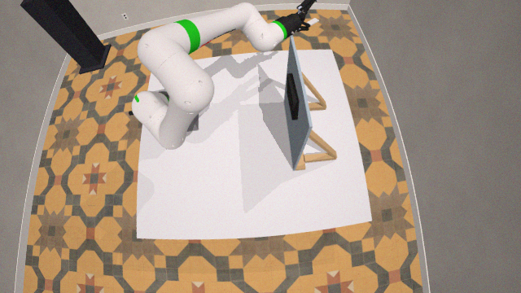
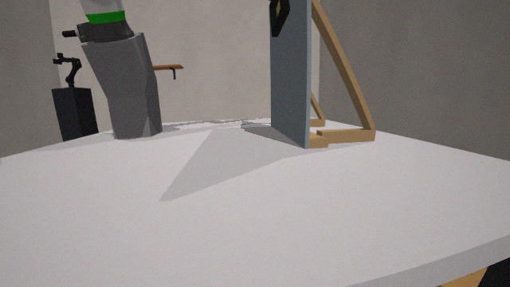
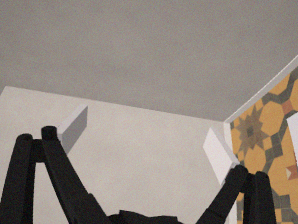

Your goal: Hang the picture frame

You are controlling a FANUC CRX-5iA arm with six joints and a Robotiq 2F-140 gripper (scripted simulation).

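The picture frame lies 160 mm behind my hand, 370 mm to the right of it and 210 mm below it. Also, from my hand: grey-blue board (150 mm behind, 360 mm to the right, 370 mm below).
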